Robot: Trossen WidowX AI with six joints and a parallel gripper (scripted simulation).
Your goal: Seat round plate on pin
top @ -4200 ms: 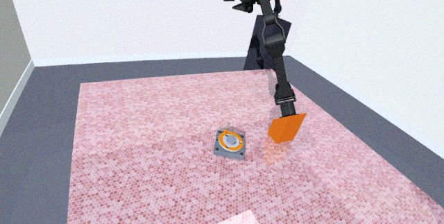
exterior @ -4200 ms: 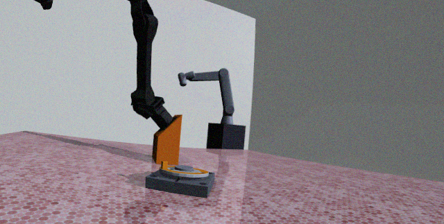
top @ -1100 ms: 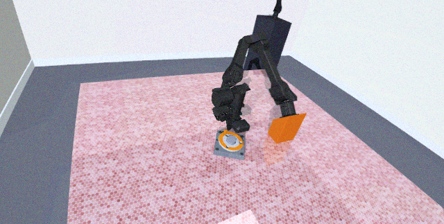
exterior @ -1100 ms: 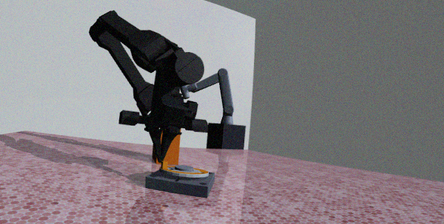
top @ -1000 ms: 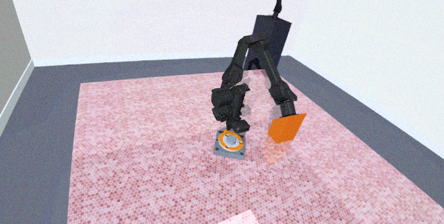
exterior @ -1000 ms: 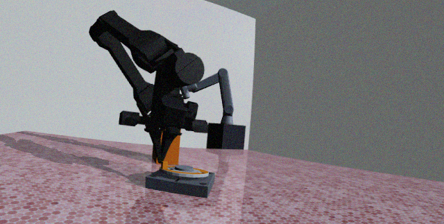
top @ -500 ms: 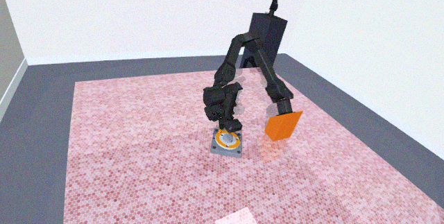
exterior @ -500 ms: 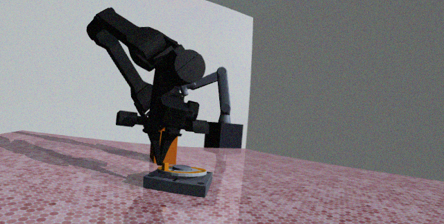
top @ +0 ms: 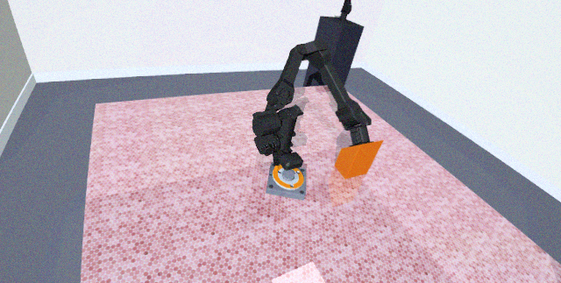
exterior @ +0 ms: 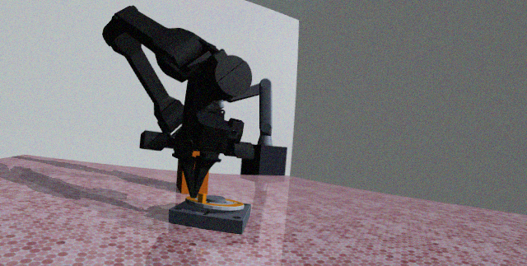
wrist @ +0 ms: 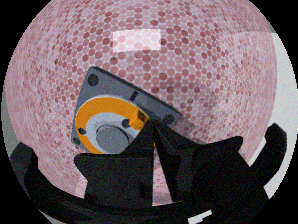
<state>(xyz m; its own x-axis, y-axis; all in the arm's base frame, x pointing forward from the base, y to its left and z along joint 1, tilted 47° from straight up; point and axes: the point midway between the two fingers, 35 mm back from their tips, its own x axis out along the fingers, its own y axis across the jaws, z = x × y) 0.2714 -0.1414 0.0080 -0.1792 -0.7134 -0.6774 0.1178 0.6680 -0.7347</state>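
My gripper tip is now 1 cm past the round plate, 3 cm to the right of it and 1 cm above it.
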